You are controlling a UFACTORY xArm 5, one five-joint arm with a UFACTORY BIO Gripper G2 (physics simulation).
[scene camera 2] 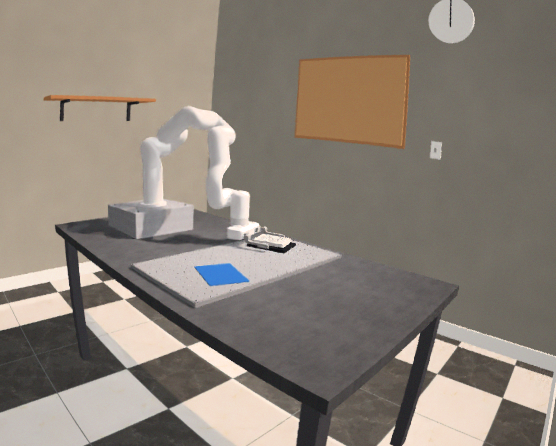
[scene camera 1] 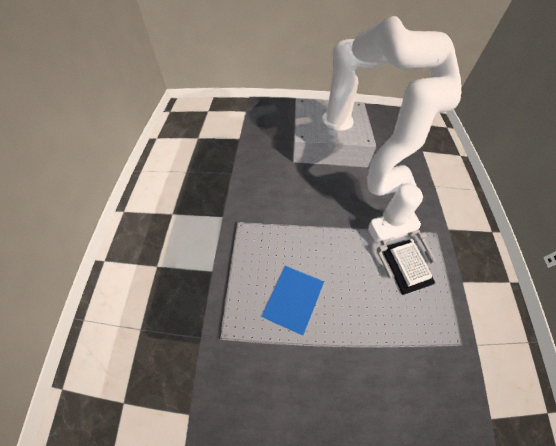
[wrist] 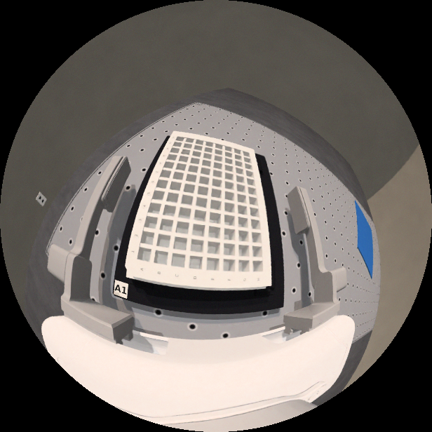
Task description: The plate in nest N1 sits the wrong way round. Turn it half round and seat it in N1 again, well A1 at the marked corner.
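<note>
The white well plate point(scene camera 1: 412, 264) point(scene camera 2: 274, 241) point(wrist: 200, 210) lies flat on the black nest N1 point(scene camera 1: 417, 288) point(scene camera 2: 285, 249) point(wrist: 200, 299). In the wrist view the nest's A1 tag point(wrist: 120, 289) is at the near left corner. Faint letters run along the plate's near edge and seem to start with A at the left, by that tag. More black nest shows along the near and right sides; I cannot tell whether the plate is fully down. My gripper point(scene camera 1: 411, 268) point(scene camera 2: 279, 243) point(wrist: 208, 196) is open, one finger beside each long side of the plate, with a gap on both sides.
A blue rectangle point(scene camera 1: 293, 300) point(scene camera 2: 221, 274) point(wrist: 364, 240) lies on the grey perforated board point(scene camera 1: 350, 320) point(scene camera 2: 170, 285) point(wrist: 192, 320), well away from the nest. The arm's grey base block point(scene camera 1: 334, 152) point(scene camera 2: 162, 222) stands at the back of the dark table point(scene camera 1: 340, 390) point(scene camera 2: 350, 320).
</note>
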